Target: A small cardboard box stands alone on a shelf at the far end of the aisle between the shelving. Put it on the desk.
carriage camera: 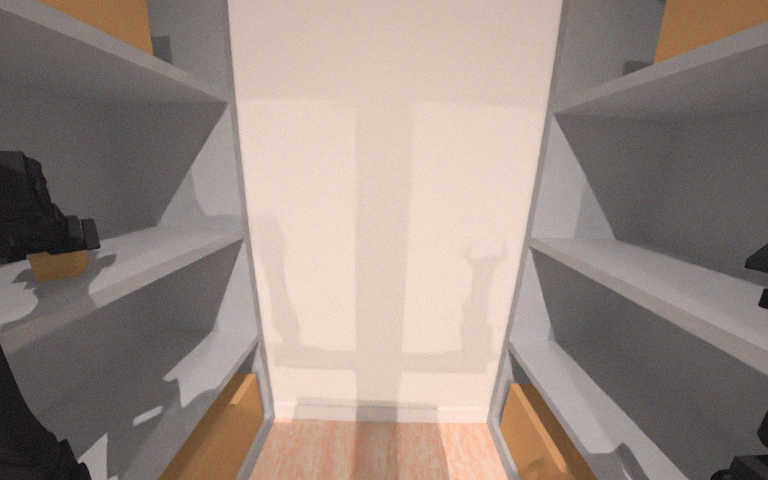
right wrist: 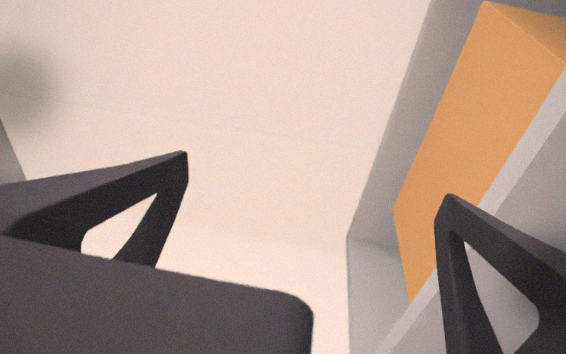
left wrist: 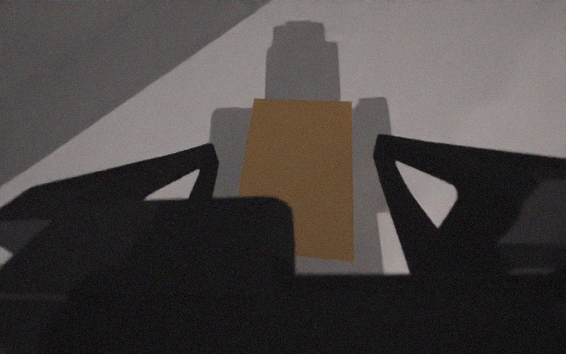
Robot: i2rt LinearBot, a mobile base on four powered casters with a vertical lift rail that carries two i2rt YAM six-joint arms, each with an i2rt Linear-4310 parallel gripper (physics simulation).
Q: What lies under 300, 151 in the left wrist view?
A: A cardboard box.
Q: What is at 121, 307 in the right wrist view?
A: The right gripper.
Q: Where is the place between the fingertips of the left gripper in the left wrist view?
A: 293, 148
